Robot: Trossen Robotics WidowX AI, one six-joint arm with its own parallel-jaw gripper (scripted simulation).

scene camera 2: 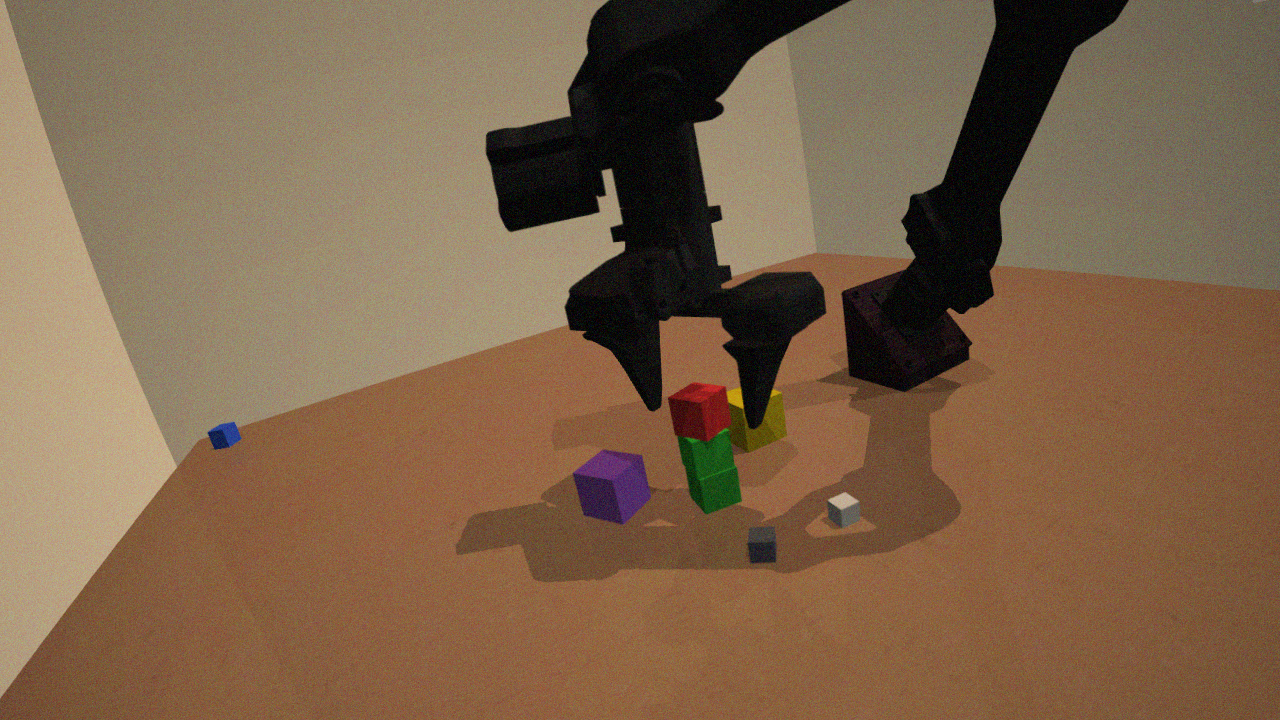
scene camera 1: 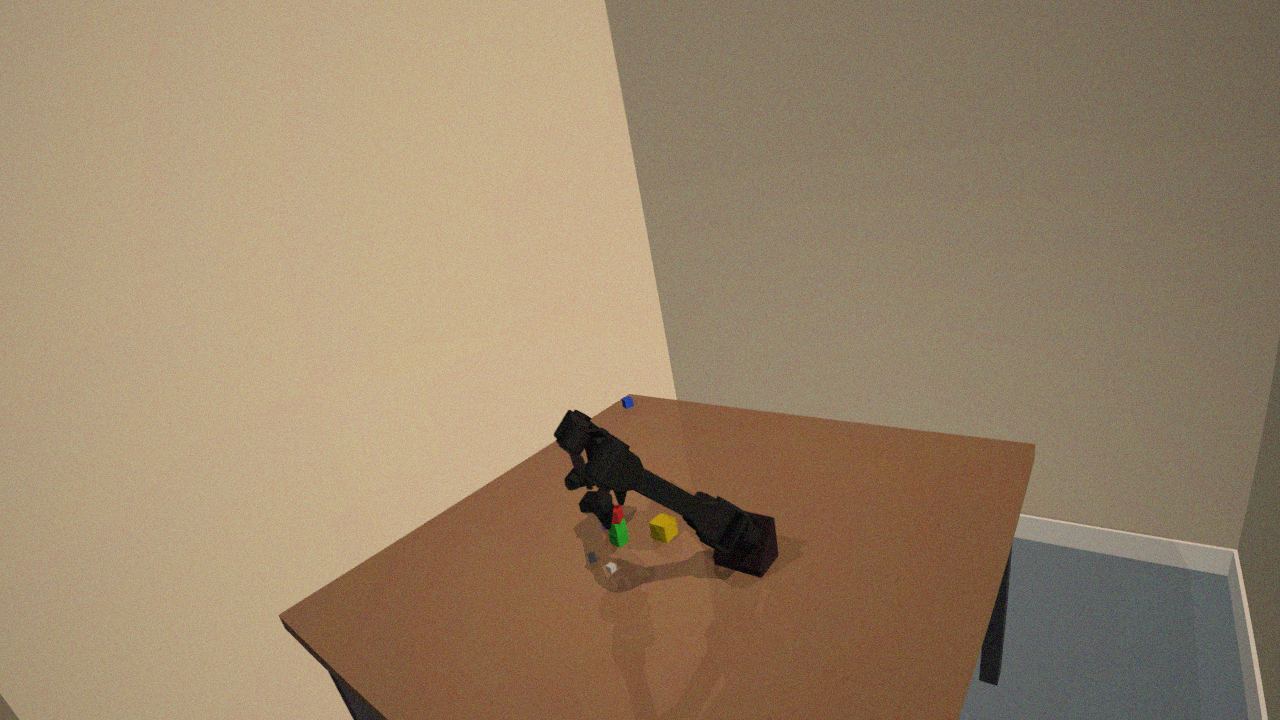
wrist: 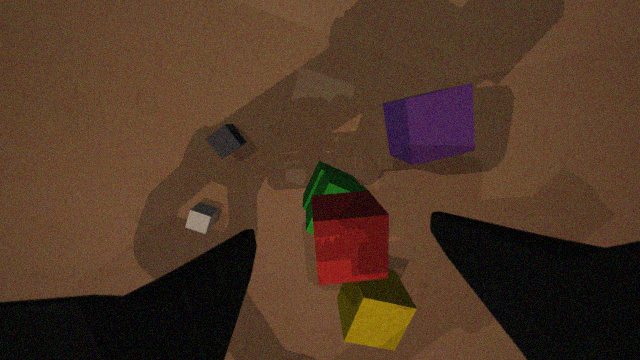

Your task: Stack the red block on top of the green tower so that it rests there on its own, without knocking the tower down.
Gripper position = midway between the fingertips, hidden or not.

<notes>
My gripper (scene camera 2: 702,417) is open and holds nothing. Further things: a red block (scene camera 2: 699,411), a purple cube (scene camera 2: 613,486), a small white cube (scene camera 2: 844,510) and a yellow block (scene camera 2: 773,428).
The red block also shows in the wrist view (wrist: 351,230). The purple cube shows as well in the wrist view (wrist: 422,128). The small white cube shows as well in the wrist view (wrist: 201,218).
</notes>
